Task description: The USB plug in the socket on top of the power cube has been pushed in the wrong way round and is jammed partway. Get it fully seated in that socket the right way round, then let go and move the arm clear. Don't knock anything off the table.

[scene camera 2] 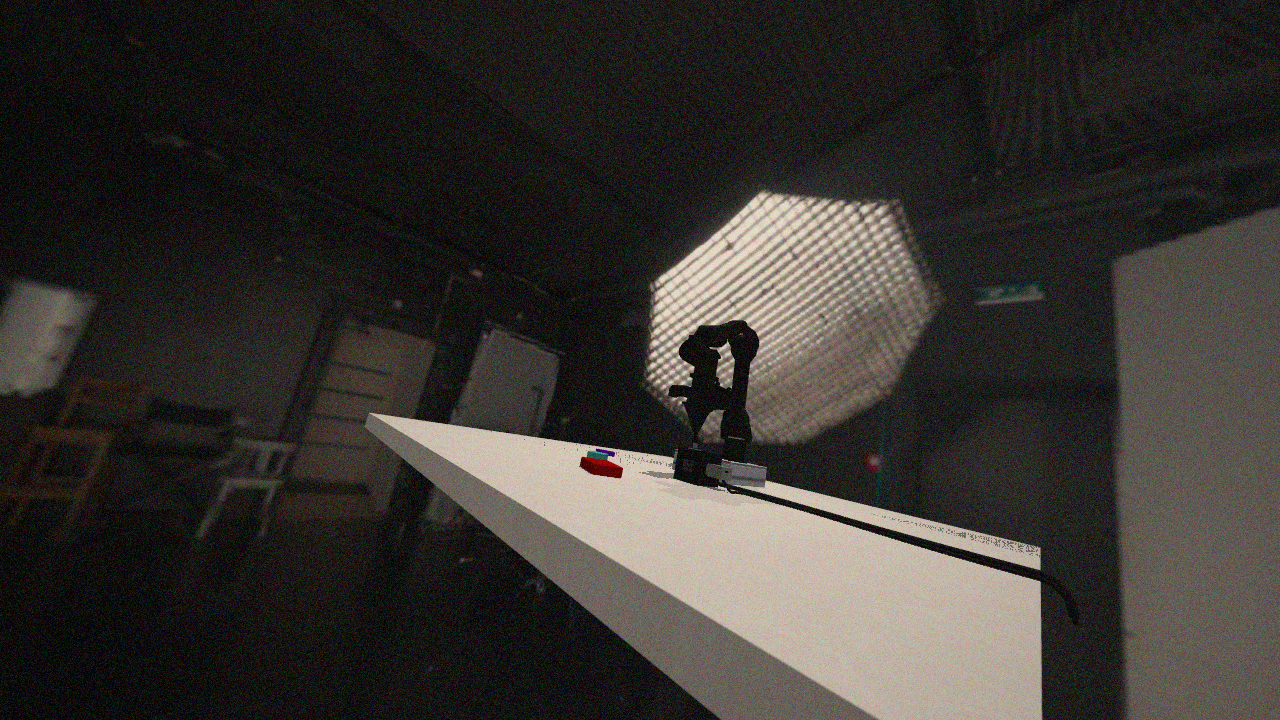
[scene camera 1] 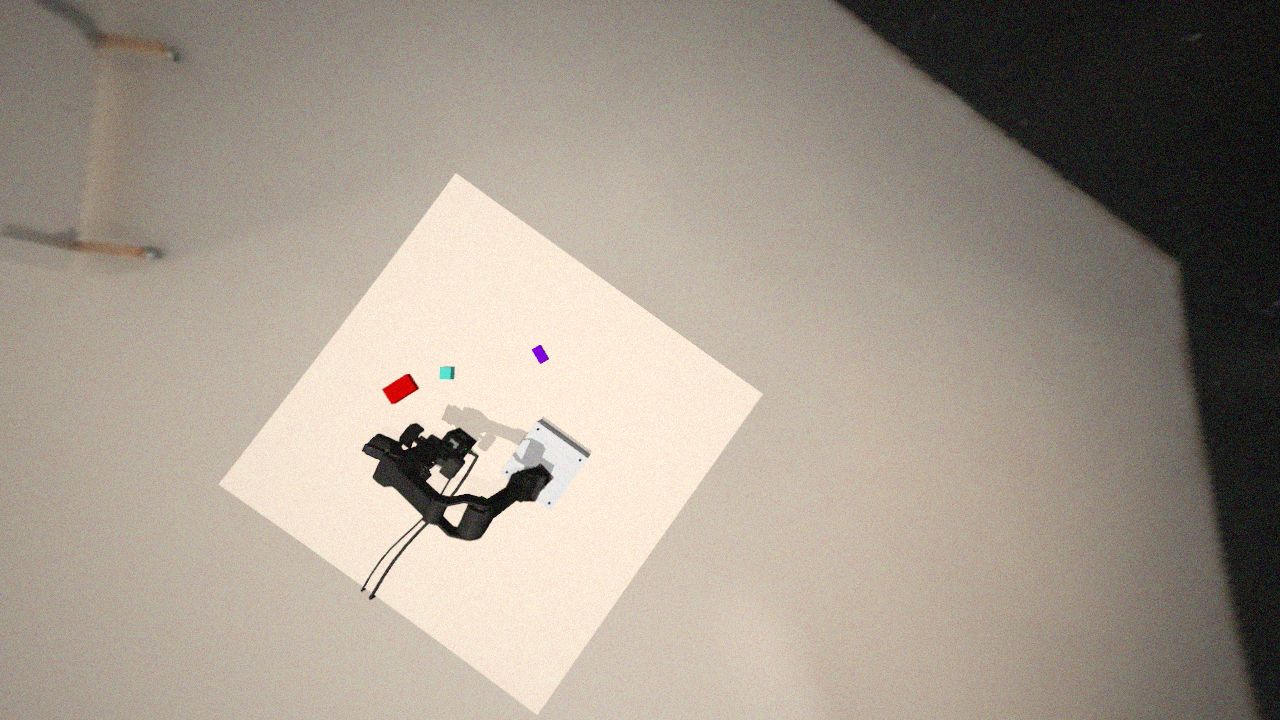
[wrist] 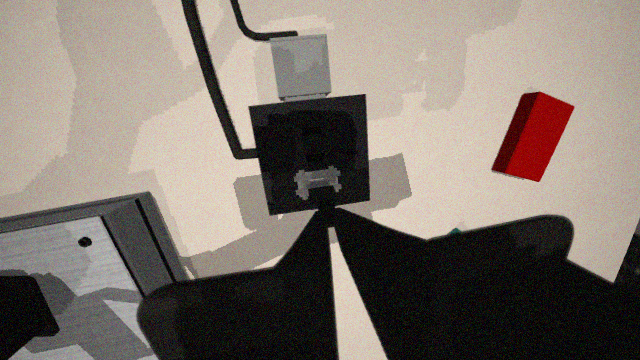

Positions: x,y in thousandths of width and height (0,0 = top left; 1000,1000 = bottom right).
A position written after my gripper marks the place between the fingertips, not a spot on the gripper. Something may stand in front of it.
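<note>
My gripper (scene camera 2: 543,601), (scene camera 1: 350,617), (wrist: 513,604), carrying a USB plug (wrist: 504,546). Red block (wrist: 843,338). Power cube (scene camera 1: 364,615), (wrist: 485,376).
</note>
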